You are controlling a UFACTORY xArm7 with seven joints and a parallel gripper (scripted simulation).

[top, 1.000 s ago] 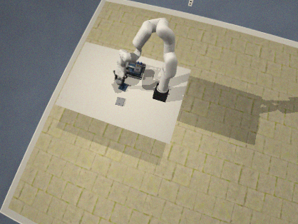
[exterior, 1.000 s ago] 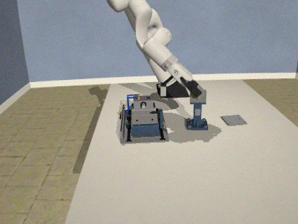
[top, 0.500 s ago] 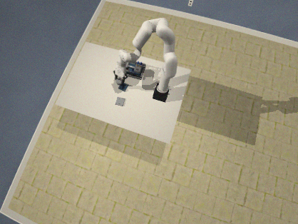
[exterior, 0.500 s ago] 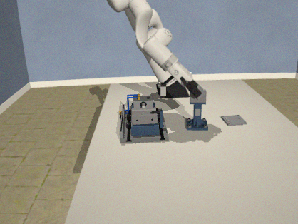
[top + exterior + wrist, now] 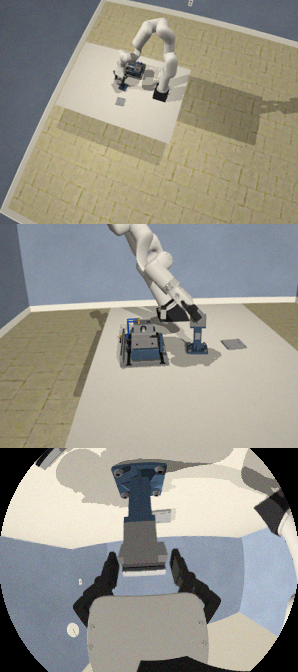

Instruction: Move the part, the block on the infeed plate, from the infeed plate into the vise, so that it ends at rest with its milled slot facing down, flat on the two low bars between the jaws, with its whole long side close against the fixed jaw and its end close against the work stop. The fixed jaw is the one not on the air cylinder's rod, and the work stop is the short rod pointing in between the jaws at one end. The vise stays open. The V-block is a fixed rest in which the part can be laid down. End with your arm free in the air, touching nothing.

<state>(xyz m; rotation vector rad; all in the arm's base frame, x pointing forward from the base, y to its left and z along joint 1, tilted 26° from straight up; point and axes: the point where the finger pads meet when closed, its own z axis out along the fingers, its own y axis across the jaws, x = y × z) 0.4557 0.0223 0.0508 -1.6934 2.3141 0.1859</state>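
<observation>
Right now the part is right at my hand. Round my hand: V-block post: 1 cm to the left, 10 cm below; air cylinder: 15 cm behind, 20 cm to the right, 8 cm below; infeed plate: 1 cm ahead, 19 cm to the left, 16 cm below.
</observation>
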